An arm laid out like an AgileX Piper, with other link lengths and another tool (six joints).
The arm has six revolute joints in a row. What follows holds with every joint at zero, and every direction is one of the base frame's.
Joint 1 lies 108.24 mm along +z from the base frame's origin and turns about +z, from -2.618 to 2.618 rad.
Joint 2 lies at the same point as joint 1 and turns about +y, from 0 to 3.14 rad.
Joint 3 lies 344.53 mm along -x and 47.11 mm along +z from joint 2 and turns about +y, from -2.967 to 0 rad.
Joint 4 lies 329.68 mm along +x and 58.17 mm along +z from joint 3 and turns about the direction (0.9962, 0, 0.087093), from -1.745 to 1.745 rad.
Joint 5 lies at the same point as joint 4 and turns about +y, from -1.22 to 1.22 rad.
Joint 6 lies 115.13 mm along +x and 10.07 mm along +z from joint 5 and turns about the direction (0.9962, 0, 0.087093), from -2.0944 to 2.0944 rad.
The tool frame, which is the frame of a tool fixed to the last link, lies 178.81 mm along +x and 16 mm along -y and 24.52 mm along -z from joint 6; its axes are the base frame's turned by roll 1.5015, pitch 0.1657 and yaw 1.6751 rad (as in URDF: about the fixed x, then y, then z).
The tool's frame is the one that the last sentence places.
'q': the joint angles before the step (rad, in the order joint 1, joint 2, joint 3, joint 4, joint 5, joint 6). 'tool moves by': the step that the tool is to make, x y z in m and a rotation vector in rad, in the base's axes. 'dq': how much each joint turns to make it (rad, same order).
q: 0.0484 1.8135 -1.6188 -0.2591 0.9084 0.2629
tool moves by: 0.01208 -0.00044 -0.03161 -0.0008 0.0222 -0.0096
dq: 0.0000 0.0614 0.0000 -0.0142 -0.0353 0.0250
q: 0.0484 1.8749 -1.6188 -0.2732 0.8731 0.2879
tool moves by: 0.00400 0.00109 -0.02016 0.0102 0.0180 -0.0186
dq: 0.0000 0.0359 0.0000 -0.0032 -0.0133 0.0270
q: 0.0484 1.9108 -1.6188 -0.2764 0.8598 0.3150
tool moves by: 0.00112 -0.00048 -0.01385 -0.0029 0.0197 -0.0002
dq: 0.0000 0.0242 -0.0001 -0.0034 -0.0039 0.0023
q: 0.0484 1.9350 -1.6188 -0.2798 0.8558 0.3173
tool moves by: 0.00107 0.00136 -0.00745 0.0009 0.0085 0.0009
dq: 0.0017 0.0131 -0.0001 0.0000 -0.0043 0.0023
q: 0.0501 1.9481 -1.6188 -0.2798 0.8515 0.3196
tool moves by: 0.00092 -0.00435 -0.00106 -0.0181 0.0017 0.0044
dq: 0.0000 0.0043 -0.0001 -0.0190 -0.0015 0.0007
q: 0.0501 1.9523 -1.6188 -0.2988 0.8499 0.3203
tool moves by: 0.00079 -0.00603 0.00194 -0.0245 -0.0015 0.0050
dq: 0.0000 0.0001 -0.0001 -0.0260 0.0001 0.0015
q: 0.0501 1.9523 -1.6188 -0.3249 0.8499 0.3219
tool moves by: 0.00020 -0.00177 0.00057 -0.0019 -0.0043 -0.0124
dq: 0.0000 0.0001 0.0000 -0.0107 0.0001 0.0176
